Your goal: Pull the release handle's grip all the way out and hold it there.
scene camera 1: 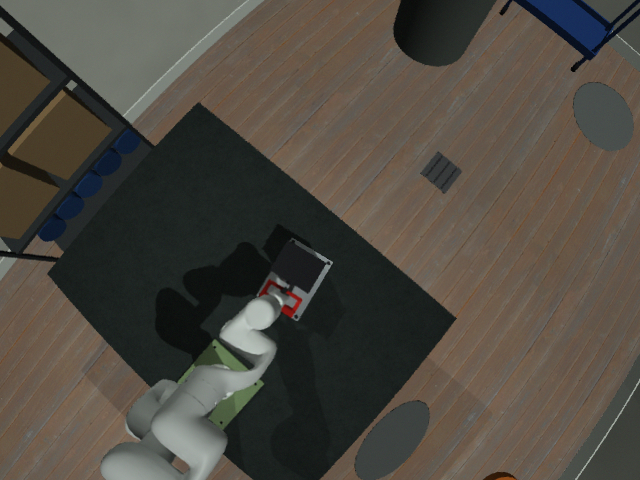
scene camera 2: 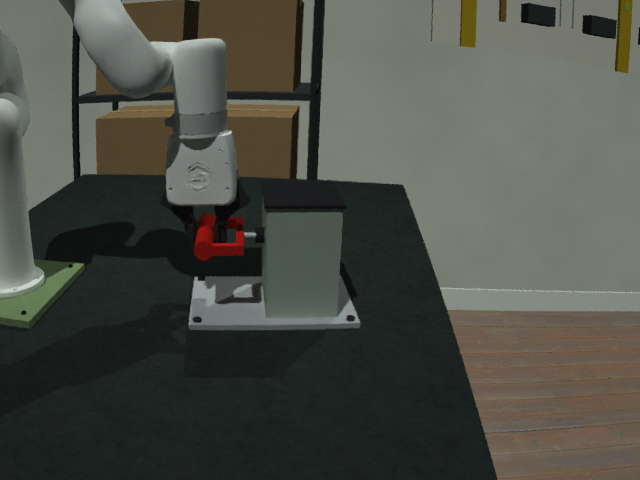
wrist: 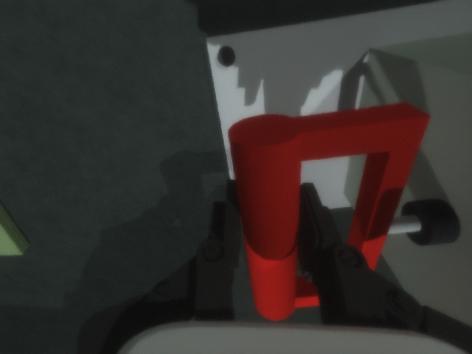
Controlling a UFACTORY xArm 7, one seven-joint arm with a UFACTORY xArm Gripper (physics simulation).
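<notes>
The release handle's red grip (scene camera 1: 290,311) (scene camera 2: 204,249) (wrist: 266,170) is a round bar on a rectangular red frame. A short stretch of silver shaft (scene camera 2: 249,235) (wrist: 406,225) shows between the frame and the black collar (scene camera 2: 260,235) (wrist: 432,222) on the pale housing (scene camera 2: 302,263). The housing has a black top (scene camera 1: 298,266) and stands on a light base plate (scene camera 2: 227,317) (wrist: 300,50). My gripper (scene camera 2: 205,238) (wrist: 266,200) points down and is shut on the bar, one finger outside it and the other inside the frame's opening. The arm hides the fingers in scene camera 1.
The handle unit stands on a dark mat (scene camera 1: 361,289) (scene camera 2: 361,403). The arm's green mounting plate (scene camera 1: 237,408) (scene camera 2: 51,289) is beside it. A shelf rack (scene camera 2: 314,129) with cardboard boxes (scene camera 2: 248,46) stands behind. A dark cylinder (scene camera 1: 439,31) and a blue cart (scene camera 1: 573,28) stand farther off.
</notes>
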